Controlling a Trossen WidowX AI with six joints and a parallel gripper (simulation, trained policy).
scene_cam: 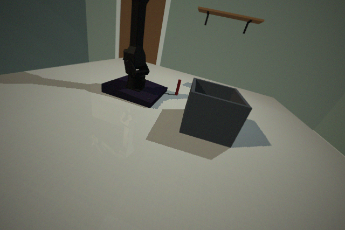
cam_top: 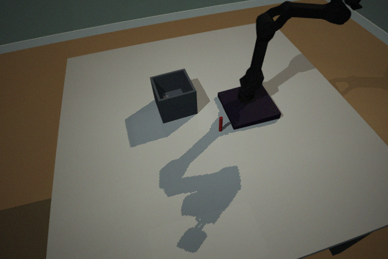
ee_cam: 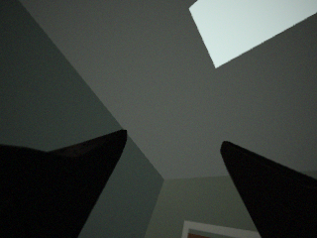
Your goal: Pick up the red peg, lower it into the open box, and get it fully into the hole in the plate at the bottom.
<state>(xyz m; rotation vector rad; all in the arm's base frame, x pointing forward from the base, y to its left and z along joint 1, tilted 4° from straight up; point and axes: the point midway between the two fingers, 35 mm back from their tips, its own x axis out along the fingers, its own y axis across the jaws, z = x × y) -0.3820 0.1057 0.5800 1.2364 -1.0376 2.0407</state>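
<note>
The red peg is 62 cm below my gripper tip, 53 cm ahead of it and 1 cm to the right of it. From my gripper tip the other things lie so: plate 67 cm ahead, 62 cm below, 21 cm to the right.
</note>
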